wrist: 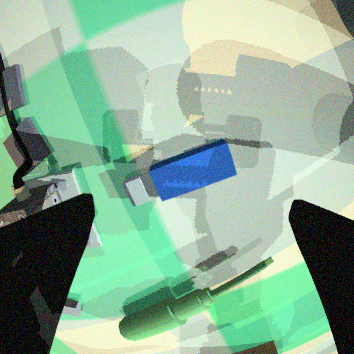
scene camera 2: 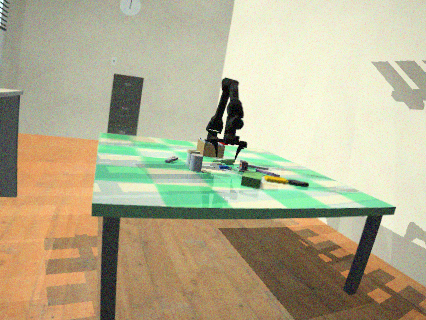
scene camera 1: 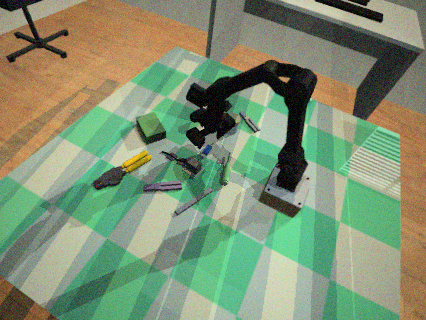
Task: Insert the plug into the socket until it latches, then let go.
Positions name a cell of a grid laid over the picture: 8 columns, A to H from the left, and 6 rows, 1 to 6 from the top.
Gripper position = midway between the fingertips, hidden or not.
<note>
My gripper (scene camera 1: D3) is open and holds nothing. Also in view: a blue plug (wrist: E3). Also in view: a socket (wrist: A4) and a yellow-handled pliers (scene camera 1: C4).
My gripper is seen too in the wrist view (wrist: E4).
</note>
